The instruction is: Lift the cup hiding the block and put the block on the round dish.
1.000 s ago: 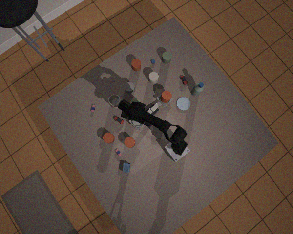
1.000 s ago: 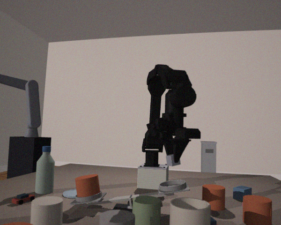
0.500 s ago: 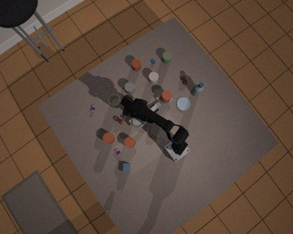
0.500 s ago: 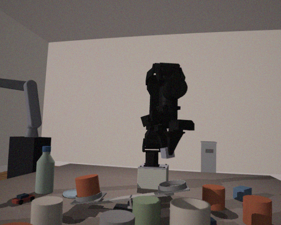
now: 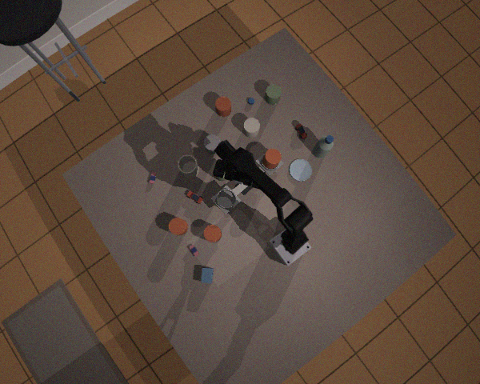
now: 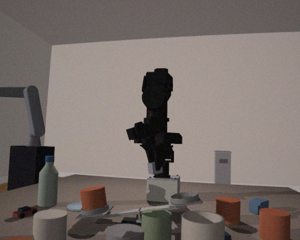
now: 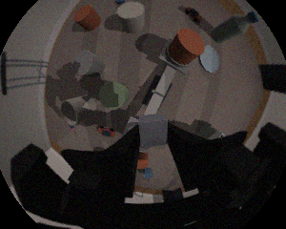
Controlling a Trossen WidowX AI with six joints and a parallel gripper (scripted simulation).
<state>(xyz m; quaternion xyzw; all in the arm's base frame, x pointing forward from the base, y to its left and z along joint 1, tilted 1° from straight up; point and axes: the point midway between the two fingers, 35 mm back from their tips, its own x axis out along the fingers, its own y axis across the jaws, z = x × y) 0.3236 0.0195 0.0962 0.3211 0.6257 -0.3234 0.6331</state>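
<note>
Now: the pale blue round dish 260 mm to the right of my gripper tip, 150 mm below it and 110 mm behind it. Also, from my gripper tip: cream cup 190 mm to the right, 180 mm ahead, 120 mm below; then grey block 10 mm above; then grey cup 200 mm ahead, 120 mm below, 10 mm to the right.
</note>
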